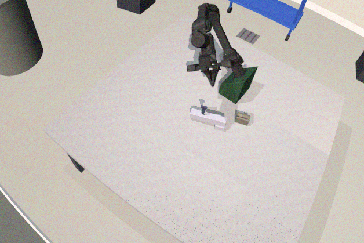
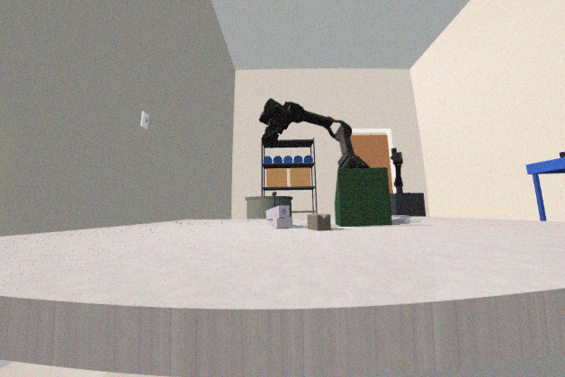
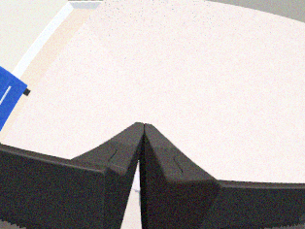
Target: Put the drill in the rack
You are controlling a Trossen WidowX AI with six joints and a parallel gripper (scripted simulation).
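Right now the key is 40 mm behind my gripper tip, 20 mm to the right of it and 230 mm below it. From my gripper tip the other things lie so: drill: 50 mm behind, 30 mm to the left, 270 mm below; then housing: 40 mm behind, 20 mm to the left, 280 mm below; then rack: 140 mm behind, 170 mm to the left, 290 mm below.
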